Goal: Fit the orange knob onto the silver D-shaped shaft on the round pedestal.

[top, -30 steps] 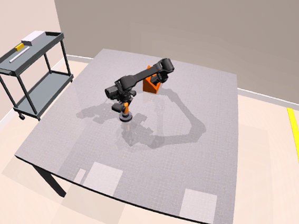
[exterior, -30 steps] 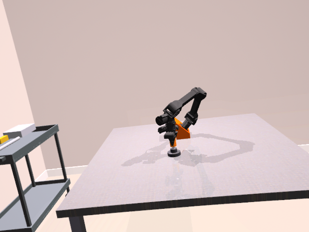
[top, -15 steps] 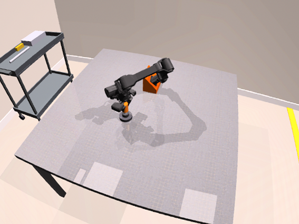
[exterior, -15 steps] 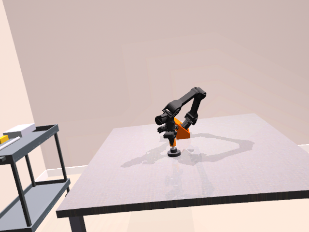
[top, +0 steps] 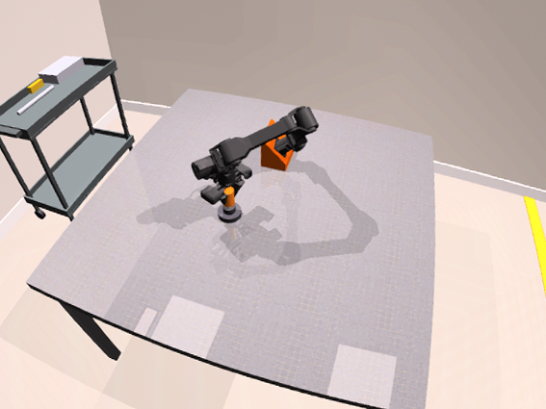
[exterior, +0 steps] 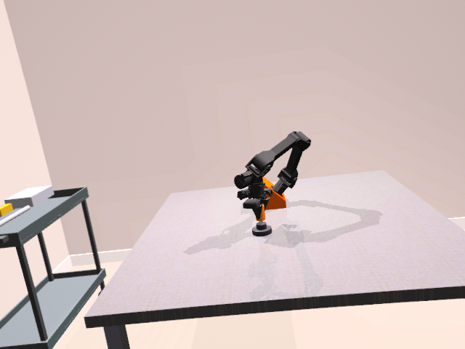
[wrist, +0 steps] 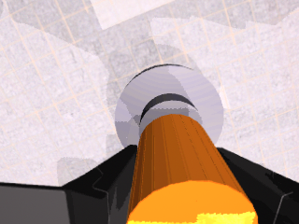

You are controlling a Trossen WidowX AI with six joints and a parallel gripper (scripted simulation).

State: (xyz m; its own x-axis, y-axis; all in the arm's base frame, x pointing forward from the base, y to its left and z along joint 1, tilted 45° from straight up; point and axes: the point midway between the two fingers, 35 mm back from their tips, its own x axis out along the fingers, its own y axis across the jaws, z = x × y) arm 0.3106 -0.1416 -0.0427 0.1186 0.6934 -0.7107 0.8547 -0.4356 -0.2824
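Right now the orange knob is 30 mm above my gripper tip. Also, from my gripper tip: round pedestal: 40 mm below.
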